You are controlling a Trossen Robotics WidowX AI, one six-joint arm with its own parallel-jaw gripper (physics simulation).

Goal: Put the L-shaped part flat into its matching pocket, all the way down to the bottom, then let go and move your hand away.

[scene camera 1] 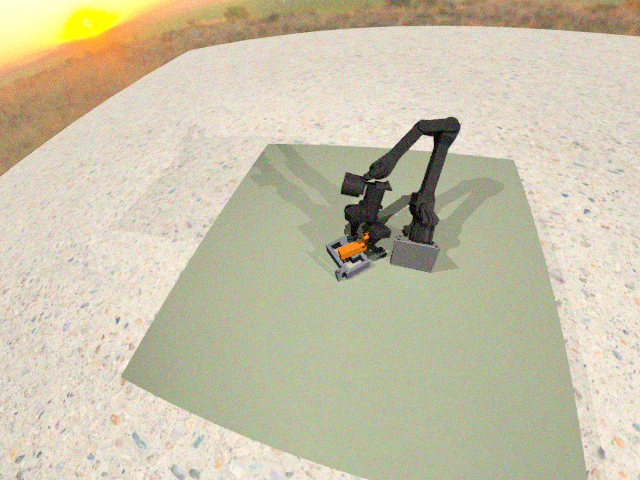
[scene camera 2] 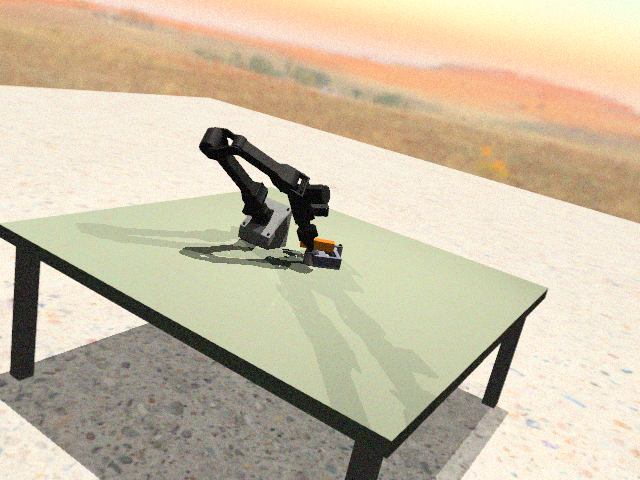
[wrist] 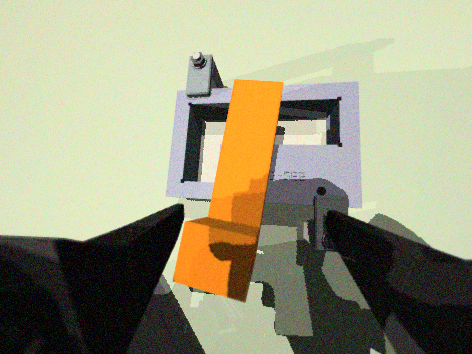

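Pixels of known places: gripper, fingertip midpoint: (scene camera 1: 359, 242) (scene camera 2: 309, 243) (wrist: 255, 213); arm's base at its link origin: (scene camera 1: 420, 241) (scene camera 2: 262, 216).
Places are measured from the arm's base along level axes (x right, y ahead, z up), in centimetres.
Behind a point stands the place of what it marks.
The orange L-shaped part (scene camera 1: 351, 249) {y 22.0, x -3.7, z -1.7 cm} (scene camera 2: 324, 244) {y 23.9, x -1.8, z -2.4 cm} (wrist: 245, 150) {y 22.1, x -2.5, z -1.7 cm} rests on top of the lavender-grey holder (scene camera 1: 359, 268) {y 19.0, x -8.4, z -5.5 cm} (scene camera 2: 327, 262) {y 28.1, x 2.3, z -6.4 cm} (wrist: 315, 167) {y 24.8, x 1.2, z -4.7 cm}, out of its pocket. Its long leg crosses the L-shaped pocket (wrist: 209, 160) {y 20.0, x -6.3, z -7.8 cm} and overhangs the near wall; its short leg sticks up at the near end. My gripper (scene camera 1: 370, 246) {y 19.7, x 0.3, z -3.0 cm} (scene camera 2: 310, 249) {y 19.7, x 0.3, z -3.0 cm} (wrist: 255, 213) {y 19.7, x 0.3, z -3.0 cm} is open and low, with one finger on each side of the part near its raised leg. Nothing is held between the fingers. The arm hides some of the near end in both scene views.
A grey block with a bolt (wrist: 199, 77) {y 24.6, x -10.2, z -4.2 cm} stands at the holder's far left corner in the wrist view. A dark bracket (wrist: 322, 227) {y 21.8, x 4.0, z -4.2 cm} sits at the near side, close to the right fingertip. The arm's base (scene camera 1: 415, 254) {y 1.8, x -5.1, z 0.1 cm} (scene camera 2: 264, 231) {y 4.2, x 4.0, z -3.3 cm} stands close by on the green table top (scene camera 1: 310, 361) {y 29.5, x -39.0, z -8.3 cm} (scene camera 2: 206, 289) {y 15.2, x 47.1, z -8.3 cm}.
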